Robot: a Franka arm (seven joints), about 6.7 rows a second.
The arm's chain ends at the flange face. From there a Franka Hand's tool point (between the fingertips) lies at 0.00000 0.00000 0.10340 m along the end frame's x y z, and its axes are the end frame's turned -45 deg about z.
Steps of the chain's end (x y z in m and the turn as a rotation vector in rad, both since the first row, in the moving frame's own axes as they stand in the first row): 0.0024, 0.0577, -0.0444, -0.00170, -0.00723, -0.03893; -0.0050, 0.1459, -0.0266, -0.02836, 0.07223, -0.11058; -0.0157, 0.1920, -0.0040, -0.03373, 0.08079, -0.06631
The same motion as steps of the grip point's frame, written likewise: -0.0398, 0.0421, -0.0444, 0.00391, -0.00631, -0.03893; -0.1031, 0.1068, -0.0269, -0.07113, 0.03102, -0.11058; -0.1432, 0.1329, -0.0044, -0.08098, 0.03328, -0.06631
